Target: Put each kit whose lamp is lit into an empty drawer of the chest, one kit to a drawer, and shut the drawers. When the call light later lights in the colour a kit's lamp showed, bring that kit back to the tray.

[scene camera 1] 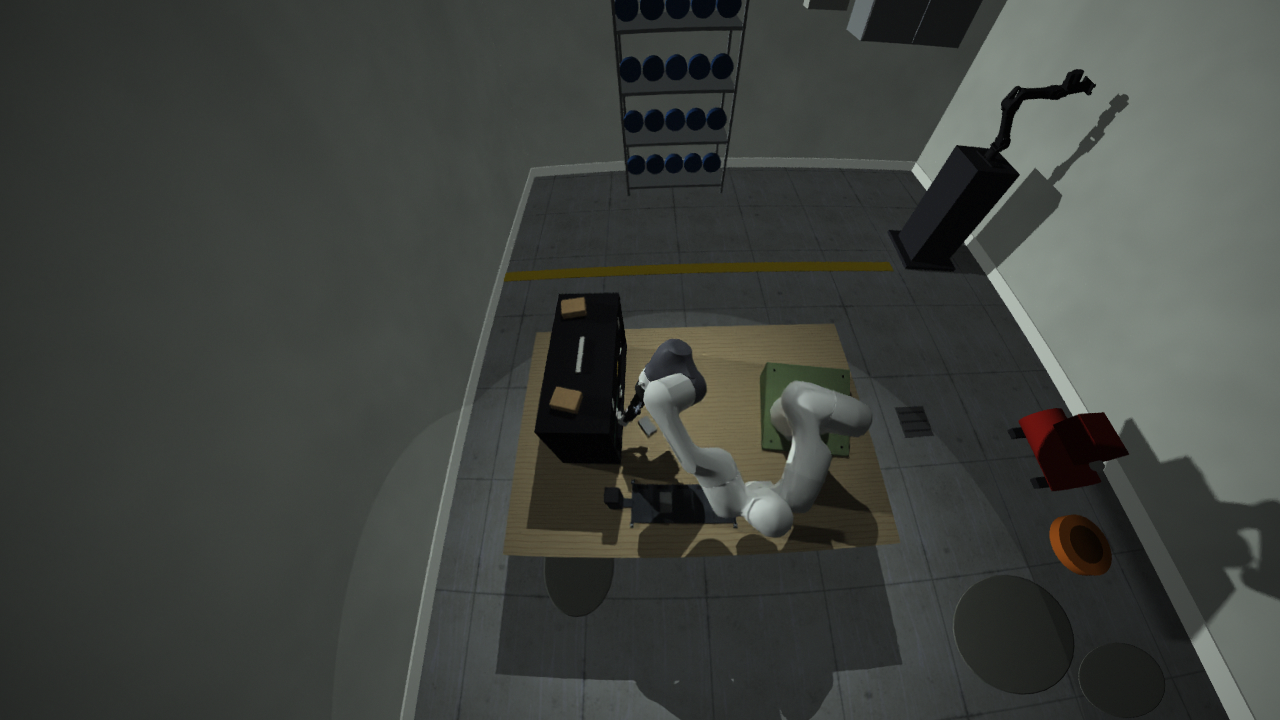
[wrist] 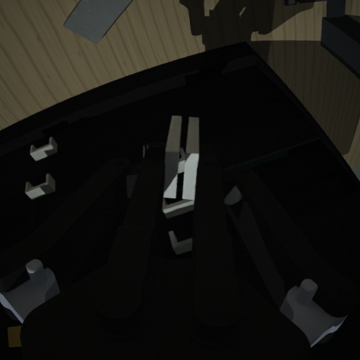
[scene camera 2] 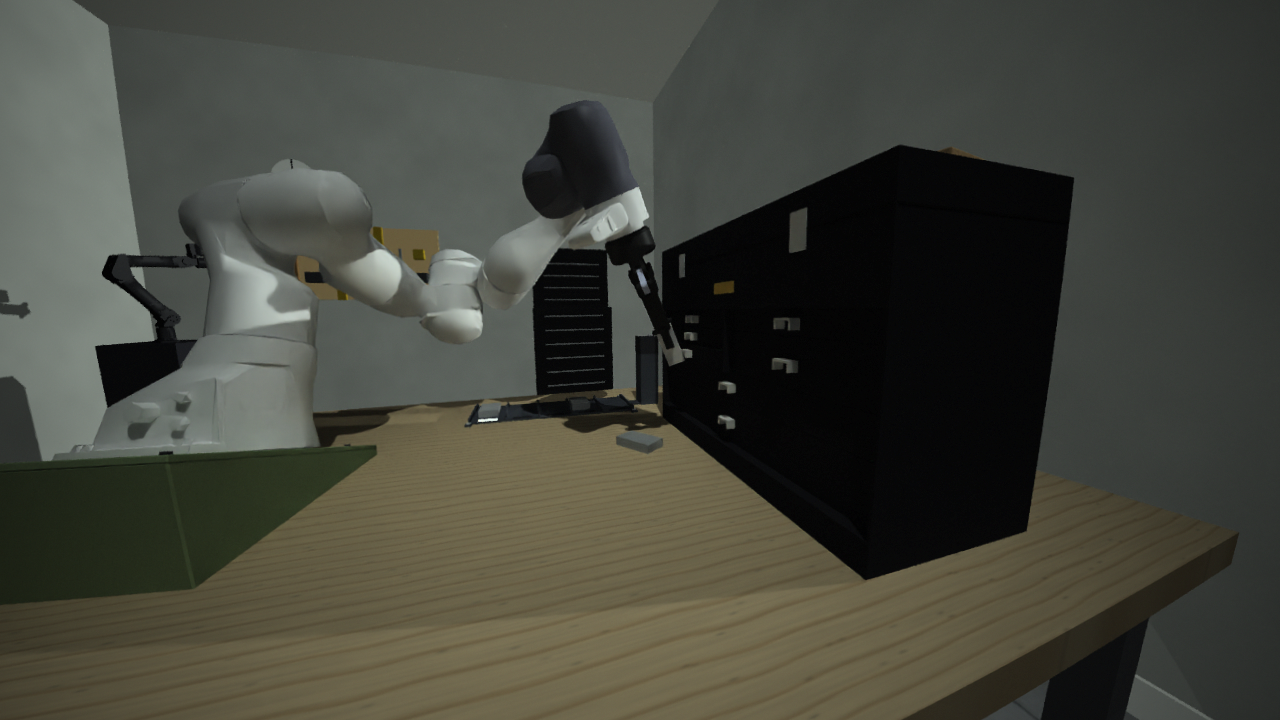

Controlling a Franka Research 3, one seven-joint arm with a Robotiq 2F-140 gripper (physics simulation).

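Note:
The black chest [scene camera 1: 601,358] [scene camera 2: 971,358] stands on the table's left in the first scene view, with pale handles on its front. The drawers look shut; a faint green line runs along one seam in the wrist view. My gripper [scene camera 1: 623,418] [scene camera 2: 674,355] [wrist: 183,134] is shut and empty, its tips close in front of the handles at the chest's tray end. The dark tray [scene camera 1: 698,511] [scene camera 2: 537,411] holds a small dark block [scene camera 1: 665,501] [scene camera 2: 579,404]. A pale block [scene camera 2: 487,412] is at its far end in the second scene view. I see no lit lamp.
A flat grey block [scene camera 1: 646,426] [scene camera 2: 639,441] [wrist: 97,20] lies on the table before the chest. A dark upright block [scene camera 1: 613,497] [scene camera 2: 646,368] [wrist: 342,42] stands between tray and chest. A green box [scene camera 1: 805,374] [scene camera 2: 89,528] is beside the arm's base. Two tan blocks [scene camera 1: 573,308] [scene camera 1: 565,399] lie on the chest.

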